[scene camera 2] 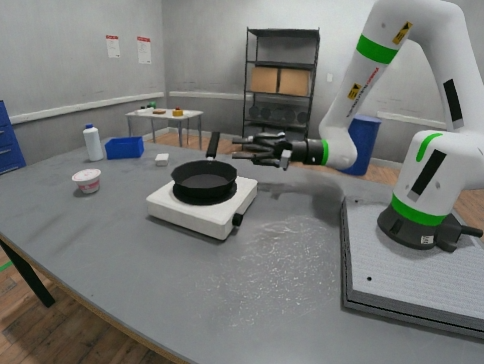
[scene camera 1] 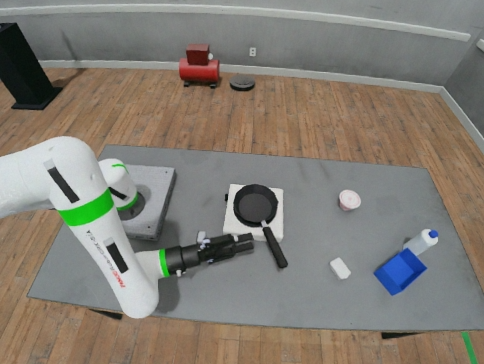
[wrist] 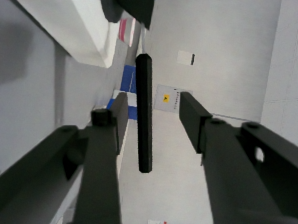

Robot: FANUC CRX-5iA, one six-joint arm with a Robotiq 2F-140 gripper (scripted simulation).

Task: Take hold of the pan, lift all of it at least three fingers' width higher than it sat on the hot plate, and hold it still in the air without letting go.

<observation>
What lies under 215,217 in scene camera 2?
A white hot plate.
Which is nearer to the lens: the white hot plate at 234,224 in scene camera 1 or the blue bin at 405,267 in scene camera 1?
The white hot plate.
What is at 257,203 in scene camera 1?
A black pan.
</observation>
